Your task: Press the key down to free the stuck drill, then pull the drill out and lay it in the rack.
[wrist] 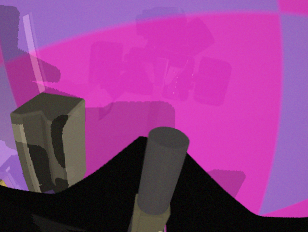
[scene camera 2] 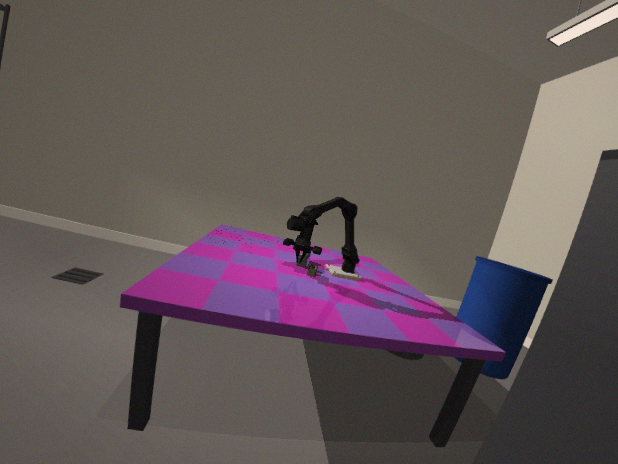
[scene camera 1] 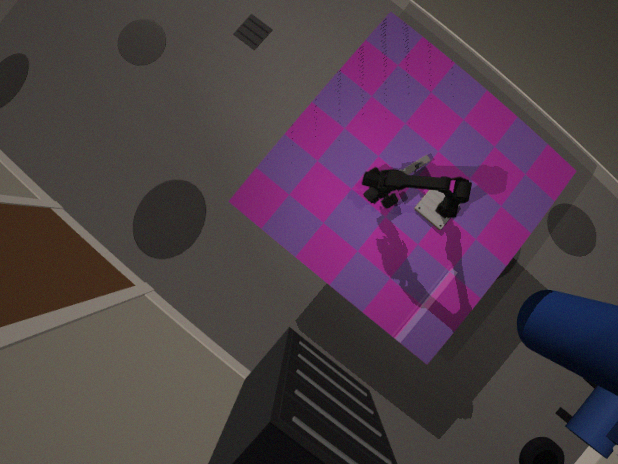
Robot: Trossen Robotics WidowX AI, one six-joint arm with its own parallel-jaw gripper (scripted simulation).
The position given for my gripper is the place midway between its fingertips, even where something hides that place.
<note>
My gripper (wrist: 156, 146) holds a drill. Further things: a dark block (wrist: 49, 129).
</note>
